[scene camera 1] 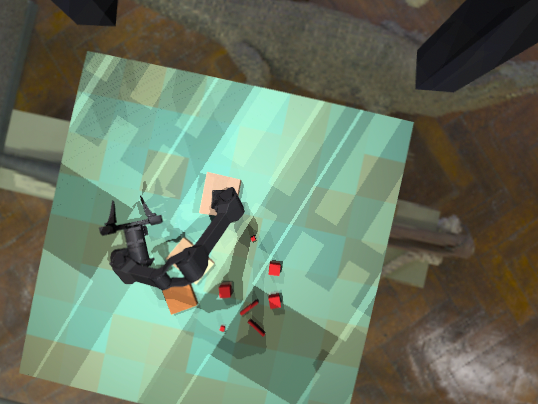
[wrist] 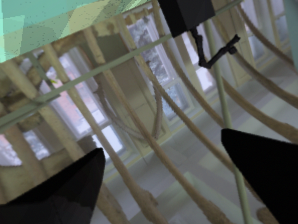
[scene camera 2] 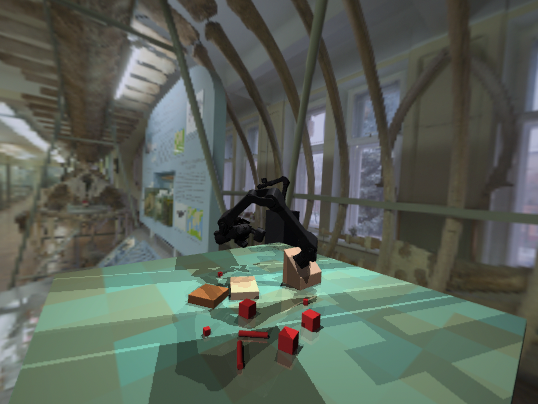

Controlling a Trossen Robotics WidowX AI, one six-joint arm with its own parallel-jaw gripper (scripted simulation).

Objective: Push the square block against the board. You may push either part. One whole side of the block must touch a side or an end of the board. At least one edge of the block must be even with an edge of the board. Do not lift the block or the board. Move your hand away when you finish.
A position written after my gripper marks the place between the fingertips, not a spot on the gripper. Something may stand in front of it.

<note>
My gripper (scene camera 1: pixel 126 198) is open, holding nothing. I also see a brown board (scene camera 1: pixel 180 298).
My gripper also shows in the wrist view (wrist: pixel 162 144). The wrist view does not show the brown board: it is out of frame.
</note>
